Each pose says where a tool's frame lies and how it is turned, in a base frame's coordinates. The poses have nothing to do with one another.
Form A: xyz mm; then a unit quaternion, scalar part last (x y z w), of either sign.
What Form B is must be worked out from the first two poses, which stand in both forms.
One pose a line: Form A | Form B
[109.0, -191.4, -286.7, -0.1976, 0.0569, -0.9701, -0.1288] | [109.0, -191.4, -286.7, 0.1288, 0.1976, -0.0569, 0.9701]
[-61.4, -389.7, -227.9, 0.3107, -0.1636, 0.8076, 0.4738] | [-61.4, -389.7, -227.9, 0.4738, 0.3107, -0.1636, 0.8076]
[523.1, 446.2, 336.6, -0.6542, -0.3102, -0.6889, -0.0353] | [523.1, 446.2, 336.6, 0.0353, 0.6542, 0.3102, 0.6889]
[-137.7, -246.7, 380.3, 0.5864, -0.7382, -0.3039, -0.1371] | [-137.7, -246.7, 380.3, 0.1371, -0.5864, 0.7382, 0.3039]
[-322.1, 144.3, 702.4, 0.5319, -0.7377, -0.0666, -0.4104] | [-322.1, 144.3, 702.4, 0.4104, -0.5319, 0.7377, 0.0666]
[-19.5, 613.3, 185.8, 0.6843, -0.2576, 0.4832, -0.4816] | [-19.5, 613.3, 185.8, 0.4816, -0.6843, 0.2576, -0.4832]
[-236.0, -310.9, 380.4, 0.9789, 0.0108, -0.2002, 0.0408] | [-236.0, -310.9, 380.4, 0.0408, 0.9789, 0.0108, -0.2002]
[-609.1, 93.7, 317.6, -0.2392, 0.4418, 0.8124, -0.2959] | [-609.1, 93.7, 317.6, 0.2959, 0.2392, -0.4418, -0.8124]
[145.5, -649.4, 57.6, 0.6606, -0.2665, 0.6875, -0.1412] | [145.5, -649.4, 57.6, 0.1412, -0.6606, 0.2665, -0.6875]
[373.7, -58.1, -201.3, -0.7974, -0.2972, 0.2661, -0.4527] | [373.7, -58.1, -201.3, 0.4527, 0.7974, 0.2972, -0.2661]
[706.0, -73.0, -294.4, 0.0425, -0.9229, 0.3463, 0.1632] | [706.0, -73.0, -294.4, 0.1632, 0.0425, -0.9229, 0.3463]
